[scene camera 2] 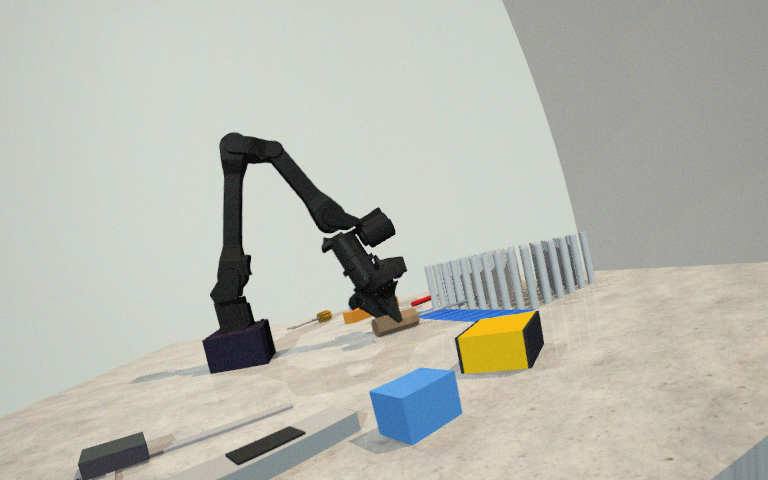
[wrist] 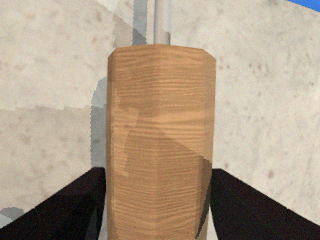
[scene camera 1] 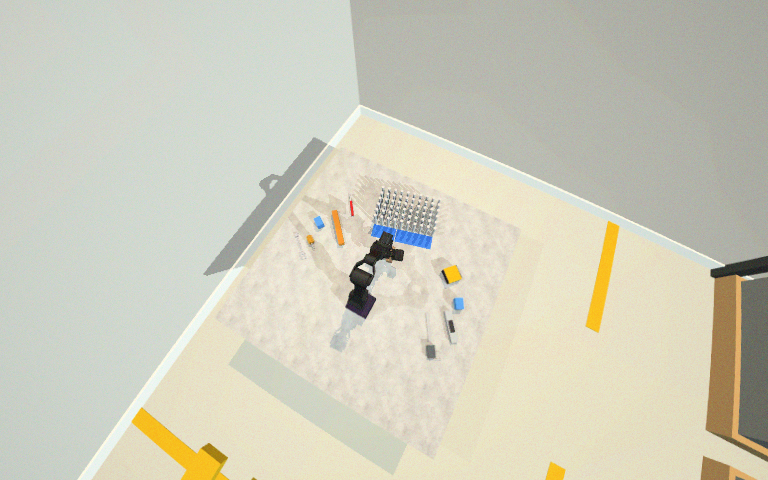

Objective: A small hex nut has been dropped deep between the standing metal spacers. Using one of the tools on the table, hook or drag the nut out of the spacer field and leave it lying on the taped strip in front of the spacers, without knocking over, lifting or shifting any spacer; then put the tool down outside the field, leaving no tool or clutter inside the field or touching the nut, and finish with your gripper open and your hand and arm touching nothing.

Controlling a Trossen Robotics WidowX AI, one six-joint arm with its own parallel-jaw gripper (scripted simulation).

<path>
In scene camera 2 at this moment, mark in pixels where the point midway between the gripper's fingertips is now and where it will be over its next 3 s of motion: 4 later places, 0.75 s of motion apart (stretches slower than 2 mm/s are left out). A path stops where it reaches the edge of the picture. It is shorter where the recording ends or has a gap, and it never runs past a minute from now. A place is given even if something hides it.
My gripper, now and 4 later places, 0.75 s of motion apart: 396, 323; 389, 325; 384, 327; 377, 328; 371, 330
</path>
